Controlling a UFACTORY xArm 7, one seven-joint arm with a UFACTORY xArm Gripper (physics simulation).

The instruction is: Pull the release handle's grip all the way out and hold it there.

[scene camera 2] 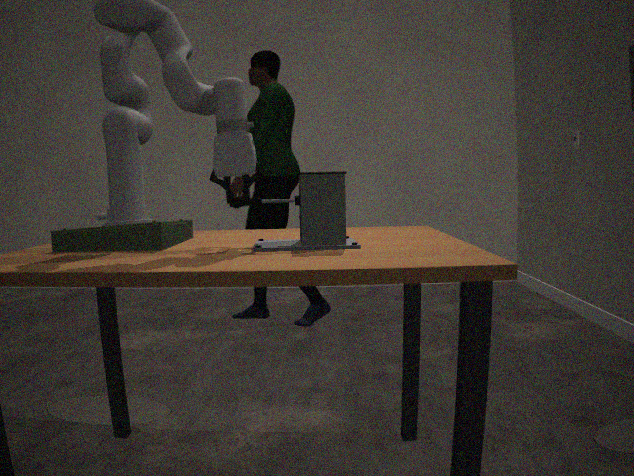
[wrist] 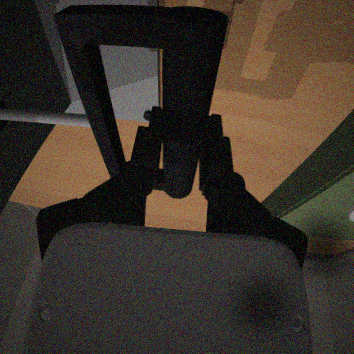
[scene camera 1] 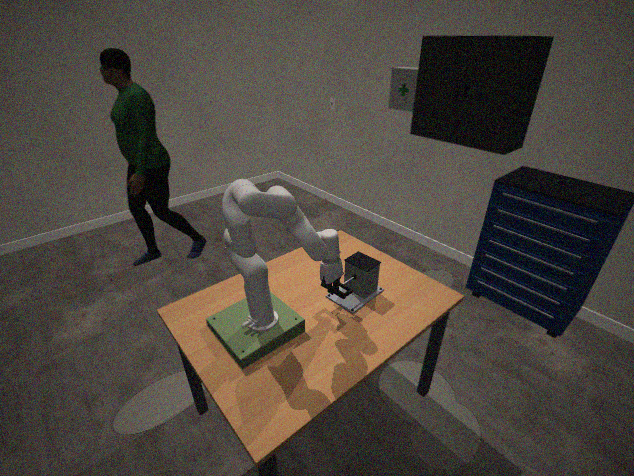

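Note:
The release handle's grip [wrist: 192, 70] [scene camera 1: 344, 293] is a black frame with a thick bar, at the end of a thin metal rod [scene camera 1: 350, 280] [scene camera 2: 278, 200] [wrist: 45, 117]. The rod comes level out of the side of a grey box-shaped housing [scene camera 1: 361, 279] [scene camera 2: 322, 210] with a dark top. A clear length of rod shows between grip and housing. My gripper [wrist: 183, 126] [scene camera 2: 239, 200] is shut on the grip's thick bar, one finger on each side. The grip is dark and hard to make out in the scene views; the fingers hide part of the bar.
The housing stands on a pale base plate [scene camera 1: 353, 307] [scene camera 2: 276, 245] bolted to the wooden table [scene camera 1: 409, 302] [scene camera 2: 409, 251]. The arm stands on a green block [scene camera 1: 240, 333] [scene camera 2: 107, 238]. A person in green [scene camera 1: 135, 122] [scene camera 2: 276, 122] is beyond the table. A blue drawer cabinet [scene camera 1: 542, 245] stands at the right.

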